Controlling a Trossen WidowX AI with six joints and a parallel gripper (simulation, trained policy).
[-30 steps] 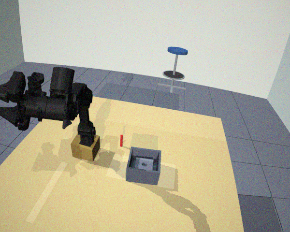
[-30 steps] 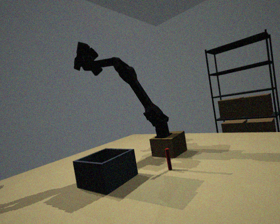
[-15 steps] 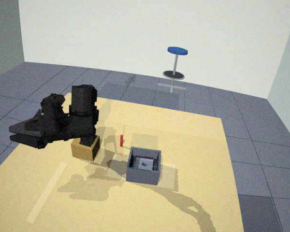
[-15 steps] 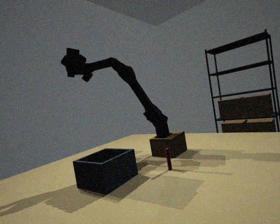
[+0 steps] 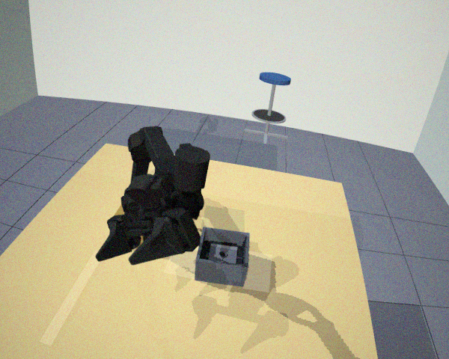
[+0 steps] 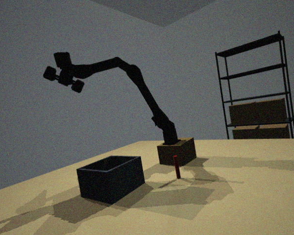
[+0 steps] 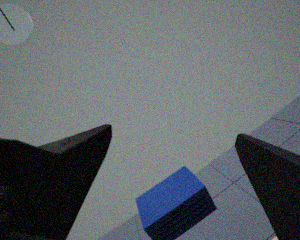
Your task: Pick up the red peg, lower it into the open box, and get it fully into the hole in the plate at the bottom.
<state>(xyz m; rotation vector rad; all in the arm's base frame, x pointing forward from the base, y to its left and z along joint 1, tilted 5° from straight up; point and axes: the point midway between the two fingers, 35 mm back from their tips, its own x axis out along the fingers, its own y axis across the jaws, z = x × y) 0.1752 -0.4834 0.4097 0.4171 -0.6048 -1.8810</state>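
Right now my gripper tip is 64 cm to the right of the red peg, 44 cm above it and 3 cm past it. Also, from my gripper tip: plate (47 cm to the left, 43 cm below, 13 cm ahead); grey box (47 cm to the left, 45 cm below, 13 cm ahead).
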